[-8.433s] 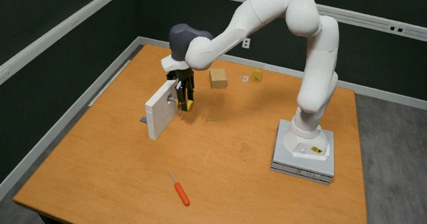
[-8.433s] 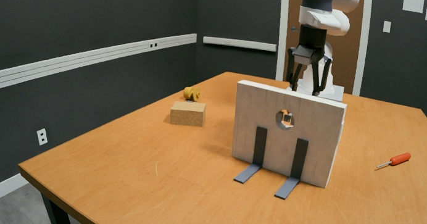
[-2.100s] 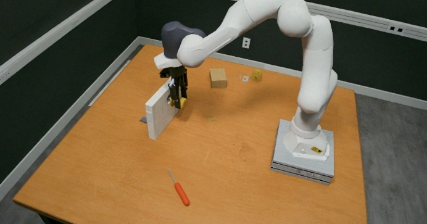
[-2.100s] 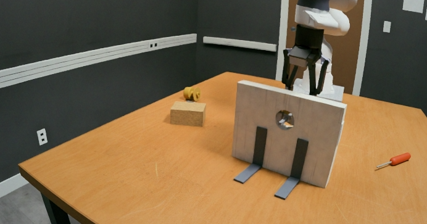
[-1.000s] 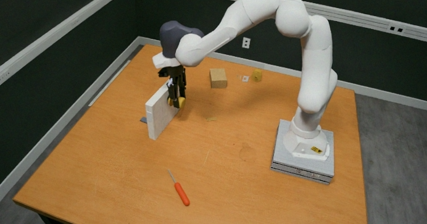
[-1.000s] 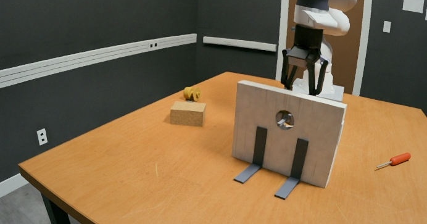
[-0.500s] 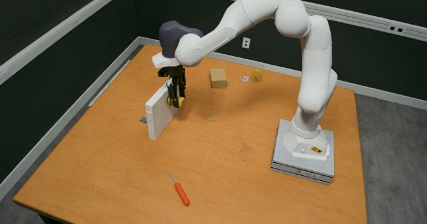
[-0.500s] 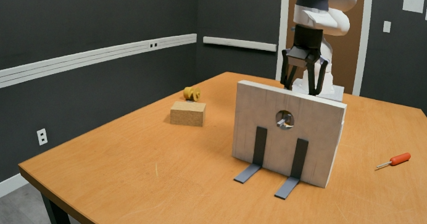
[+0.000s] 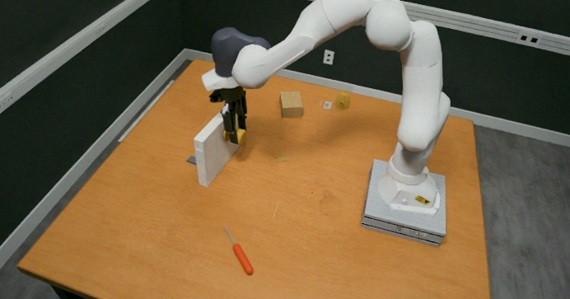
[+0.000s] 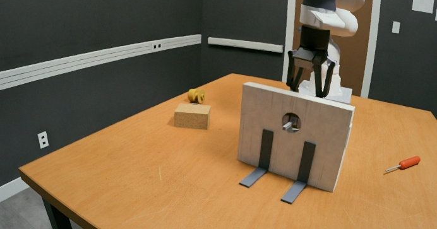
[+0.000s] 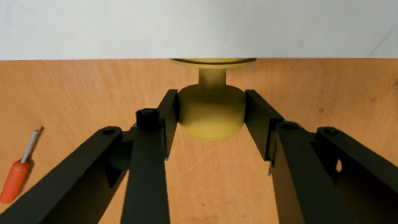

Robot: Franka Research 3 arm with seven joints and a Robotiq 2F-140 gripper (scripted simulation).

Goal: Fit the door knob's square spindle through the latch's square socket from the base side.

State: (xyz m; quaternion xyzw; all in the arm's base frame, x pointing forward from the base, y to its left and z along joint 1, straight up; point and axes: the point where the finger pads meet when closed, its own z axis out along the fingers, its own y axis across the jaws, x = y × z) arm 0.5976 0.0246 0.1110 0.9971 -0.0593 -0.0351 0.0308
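The white wood panel is 7 cm ahead of my hand, 5 cm below it and 1 cm to the right of it. The rest, counted from my hand: cork block (42 cm to the right, 15 cm below, 8 cm behind); then orange-handled screwdriver (35 cm to the left, 17 cm below, 14 cm behind).
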